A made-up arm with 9 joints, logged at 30 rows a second.
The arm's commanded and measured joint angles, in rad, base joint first. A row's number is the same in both.
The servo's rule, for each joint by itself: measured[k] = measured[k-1] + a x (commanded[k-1-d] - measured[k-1]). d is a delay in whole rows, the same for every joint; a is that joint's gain. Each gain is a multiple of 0.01, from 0.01 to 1. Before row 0 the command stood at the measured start. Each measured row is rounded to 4 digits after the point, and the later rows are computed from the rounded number. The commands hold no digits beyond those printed.
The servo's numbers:
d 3
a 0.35 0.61 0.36 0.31 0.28 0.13 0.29 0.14 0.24
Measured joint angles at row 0:
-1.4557 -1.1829 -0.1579 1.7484 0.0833 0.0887 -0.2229 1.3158 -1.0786
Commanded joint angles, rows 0 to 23:
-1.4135 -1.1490 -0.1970 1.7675 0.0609 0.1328 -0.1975 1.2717 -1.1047
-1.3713 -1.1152 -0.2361 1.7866 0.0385 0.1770 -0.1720 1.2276 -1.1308
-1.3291 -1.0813 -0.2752 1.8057 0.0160 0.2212 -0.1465 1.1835 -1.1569
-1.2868 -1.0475 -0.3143 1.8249 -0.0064 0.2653 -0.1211 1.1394 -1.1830
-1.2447 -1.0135 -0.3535 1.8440 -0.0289 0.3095 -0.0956 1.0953 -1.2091
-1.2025 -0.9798 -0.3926 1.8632 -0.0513 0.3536 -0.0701 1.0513 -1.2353
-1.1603 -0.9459 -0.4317 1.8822 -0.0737 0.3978 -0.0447 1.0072 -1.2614
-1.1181 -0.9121 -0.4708 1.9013 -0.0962 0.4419 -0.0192 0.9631 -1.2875
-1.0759 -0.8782 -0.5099 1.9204 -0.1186 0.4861 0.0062 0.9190 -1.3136
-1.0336 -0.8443 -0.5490 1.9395 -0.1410 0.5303 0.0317 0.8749 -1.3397
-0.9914 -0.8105 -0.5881 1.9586 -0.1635 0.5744 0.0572 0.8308 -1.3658
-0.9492 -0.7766 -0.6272 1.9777 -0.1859 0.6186 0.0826 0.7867 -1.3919
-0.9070 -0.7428 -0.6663 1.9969 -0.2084 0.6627 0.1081 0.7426 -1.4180
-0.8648 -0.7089 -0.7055 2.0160 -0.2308 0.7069 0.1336 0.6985 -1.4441
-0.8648 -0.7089 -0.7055 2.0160 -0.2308 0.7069 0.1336 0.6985 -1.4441
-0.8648 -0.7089 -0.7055 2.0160 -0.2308 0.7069 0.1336 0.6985 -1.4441
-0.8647 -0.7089 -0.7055 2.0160 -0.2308 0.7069 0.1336 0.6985 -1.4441
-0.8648 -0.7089 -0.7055 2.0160 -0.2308 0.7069 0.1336 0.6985 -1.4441
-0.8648 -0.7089 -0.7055 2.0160 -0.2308 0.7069 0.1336 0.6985 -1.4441
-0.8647 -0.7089 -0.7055 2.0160 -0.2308 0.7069 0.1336 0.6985 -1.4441
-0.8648 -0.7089 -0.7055 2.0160 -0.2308 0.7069 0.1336 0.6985 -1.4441
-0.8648 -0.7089 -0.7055 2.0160 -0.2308 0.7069 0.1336 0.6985 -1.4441
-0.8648 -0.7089 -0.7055 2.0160 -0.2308 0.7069 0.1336 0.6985 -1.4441
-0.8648 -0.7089 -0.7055 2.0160 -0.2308 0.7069 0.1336 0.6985 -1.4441
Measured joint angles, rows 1 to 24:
-1.4557 -1.1829 -0.1579 1.7484 0.0833 0.0887 -0.2229 1.3158 -1.0786
-1.4557 -1.1829 -0.1579 1.7484 0.0833 0.0887 -0.2229 1.3158 -1.0786
-1.4557 -1.1829 -0.1579 1.7484 0.0833 0.0887 -0.2229 1.3158 -1.0786
-1.4409 -1.1622 -0.1720 1.7543 0.0770 0.0944 -0.2155 1.3096 -1.0849
-1.4165 -1.1335 -0.1951 1.7643 0.0662 0.1051 -0.2029 1.2981 -1.0959
-1.3859 -1.1017 -0.2239 1.7771 0.0521 0.1202 -0.1865 1.2821 -1.1105
-1.3512 -1.0686 -0.2564 1.7919 0.0357 0.1391 -0.1675 1.2621 -1.1279
-1.3139 -1.0350 -0.2914 1.8081 0.0176 0.1613 -0.1466 1.2387 -1.1474
-1.2749 -1.0013 -0.3278 1.8252 -0.0017 0.1863 -0.1244 1.2125 -1.1685
-1.2348 -0.9675 -0.3652 1.8429 -0.0219 0.2138 -0.1013 1.1838 -1.1908
-1.1940 -0.9337 -0.4032 1.8610 -0.0427 0.2435 -0.0775 1.1529 -1.2140
-1.1527 -0.8998 -0.4416 1.8794 -0.0640 0.2750 -0.0532 1.1202 -1.2379
-1.1110 -0.8659 -0.4803 1.8980 -0.0856 0.3082 -0.0286 1.0859 -1.2623
-1.0691 -0.8321 -0.5191 1.9168 -0.1074 0.3428 -0.0037 1.0502 -1.2871
-1.0271 -0.7982 -0.5580 1.9357 -0.1294 0.3787 0.0213 1.0133 -1.3123
-0.9851 -0.7644 -0.5970 1.9547 -0.1515 0.4156 0.0465 0.9754 -1.3377
-0.9430 -0.7305 -0.6361 1.9737 -0.1737 0.4535 0.0718 0.9366 -1.3632
-0.9156 -0.7173 -0.6611 1.9868 -0.1897 0.4864 0.0897 0.9033 -1.3826
-0.8978 -0.7122 -0.6771 1.9959 -0.2012 0.5151 0.1024 0.8746 -1.3974
-0.8862 -0.7102 -0.6873 2.0021 -0.2095 0.5400 0.1114 0.8499 -1.4086
-0.8787 -0.7094 -0.6939 2.0064 -0.2155 0.5617 0.1178 0.8287 -1.4171
-0.8738 -0.7091 -0.6981 2.0094 -0.2198 0.5806 0.1224 0.8105 -1.4236
-0.8706 -0.7090 -0.7008 2.0114 -0.2229 0.5970 0.1256 0.7948 -1.4285
-0.8686 -0.7089 -0.7025 2.0128 -0.2251 0.6113 0.1279 0.7813 -1.4322

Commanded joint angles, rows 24 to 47:
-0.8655 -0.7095 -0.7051 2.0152 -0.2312 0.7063 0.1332 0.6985 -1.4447
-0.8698 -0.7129 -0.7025 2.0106 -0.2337 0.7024 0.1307 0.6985 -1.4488
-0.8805 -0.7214 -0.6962 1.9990 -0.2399 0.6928 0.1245 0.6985 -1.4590
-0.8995 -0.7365 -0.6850 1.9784 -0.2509 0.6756 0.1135 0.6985 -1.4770
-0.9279 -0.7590 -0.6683 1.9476 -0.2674 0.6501 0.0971 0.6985 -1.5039
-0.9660 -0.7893 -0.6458 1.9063 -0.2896 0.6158 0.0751 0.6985 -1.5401
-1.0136 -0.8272 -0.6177 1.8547 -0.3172 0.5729 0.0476 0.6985 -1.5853
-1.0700 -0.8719 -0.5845 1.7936 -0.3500 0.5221 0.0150 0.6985 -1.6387
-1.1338 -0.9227 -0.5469 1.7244 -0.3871 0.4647 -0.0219 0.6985 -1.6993
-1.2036 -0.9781 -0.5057 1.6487 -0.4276 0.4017 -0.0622 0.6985 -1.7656
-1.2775 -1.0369 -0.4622 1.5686 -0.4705 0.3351 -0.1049 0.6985 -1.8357
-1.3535 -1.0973 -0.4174 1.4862 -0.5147 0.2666 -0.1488 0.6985 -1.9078
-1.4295 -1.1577 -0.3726 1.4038 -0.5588 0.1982 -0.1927 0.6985 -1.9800
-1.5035 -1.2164 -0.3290 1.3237 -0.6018 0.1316 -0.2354 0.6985 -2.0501
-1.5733 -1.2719 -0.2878 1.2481 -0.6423 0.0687 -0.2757 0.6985 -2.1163
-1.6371 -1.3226 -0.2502 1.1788 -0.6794 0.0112 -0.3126 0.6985 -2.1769
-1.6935 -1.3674 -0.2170 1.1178 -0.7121 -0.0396 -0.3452 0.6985 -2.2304
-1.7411 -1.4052 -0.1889 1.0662 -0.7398 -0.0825 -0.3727 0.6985 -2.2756
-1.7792 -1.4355 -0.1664 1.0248 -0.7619 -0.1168 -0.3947 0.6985 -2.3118
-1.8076 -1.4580 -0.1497 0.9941 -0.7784 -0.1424 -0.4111 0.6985 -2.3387
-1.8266 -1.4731 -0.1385 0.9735 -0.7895 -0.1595 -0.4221 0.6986 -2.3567
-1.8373 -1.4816 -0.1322 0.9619 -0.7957 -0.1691 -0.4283 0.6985 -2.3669
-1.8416 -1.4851 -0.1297 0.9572 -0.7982 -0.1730 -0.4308 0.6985 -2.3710
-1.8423 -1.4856 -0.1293 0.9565 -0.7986 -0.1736 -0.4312 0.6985 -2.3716
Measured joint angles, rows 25 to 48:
-0.8673 -0.7089 -0.7036 2.0138 -0.2267 0.6237 0.1296 0.7697 -1.4351
-0.8664 -0.7089 -0.7043 2.0145 -0.2278 0.6345 0.1308 0.7597 -1.4373
-0.8658 -0.7089 -0.7047 2.0150 -0.2286 0.6439 0.1316 0.7511 -1.4389
-0.8657 -0.7093 -0.7048 2.0151 -0.2293 0.6520 0.1321 0.7437 -1.4403
-0.8671 -0.7115 -0.7040 2.0137 -0.2305 0.6586 0.1317 0.7374 -1.4423
-0.8718 -0.7175 -0.7012 2.0091 -0.2331 0.6630 0.1296 0.7320 -1.4463
-0.8815 -0.7291 -0.6954 1.9996 -0.2381 0.6646 0.1249 0.7273 -1.4537
-0.8977 -0.7473 -0.6856 1.9835 -0.2463 0.6627 0.1168 0.7233 -1.4657
-0.9216 -0.7729 -0.6713 1.9596 -0.2584 0.6566 0.1047 0.7198 -1.4836
-0.9538 -0.8060 -0.6520 1.9271 -0.2749 0.6457 0.0881 0.7168 -1.5080
-0.9945 -0.8462 -0.6277 1.8857 -0.2959 0.6296 0.0669 0.7142 -1.5394
-1.0433 -0.8929 -0.5986 1.8357 -0.3214 0.6082 0.0411 0.7120 -1.5778
-1.0994 -0.9449 -0.5652 1.7777 -0.3511 0.5814 0.0111 0.7101 -1.6229
-1.1617 -1.0010 -0.5281 1.7129 -0.3845 0.5494 -0.0225 0.7085 -1.6740
-1.2288 -1.0597 -0.4882 1.6426 -0.4210 0.5126 -0.0591 0.7071 -1.7301
-1.2990 -1.1195 -0.4466 1.5686 -0.4596 0.4717 -0.0978 0.7059 -1.7901
-1.3706 -1.1786 -0.4043 1.4927 -0.4994 0.4275 -0.1377 0.7049 -1.8525
-1.4415 -1.2355 -0.3624 1.4169 -0.5394 0.3809 -0.1777 0.7040 -1.9158
-1.5100 -1.2886 -0.3220 1.3431 -0.5786 0.3328 -0.2168 0.7032 -1.9785
-1.5742 -1.3367 -0.2842 1.2733 -0.6160 0.2844 -0.2540 0.7025 -2.0390
-1.6326 -1.3785 -0.2499 1.2091 -0.6507 0.2367 -0.2884 0.7019 -2.0958
-1.6839 -1.4133 -0.2198 1.1520 -0.6818 0.1907 -0.3192 0.7014 -2.1476
-1.7272 -1.4406 -0.1946 1.1031 -0.7088 0.1474 -0.3459 0.7010 -2.1935
-1.7620 -1.4604 -0.1744 1.0629 -0.7314 0.1075 -0.3680 0.7007 -2.2327

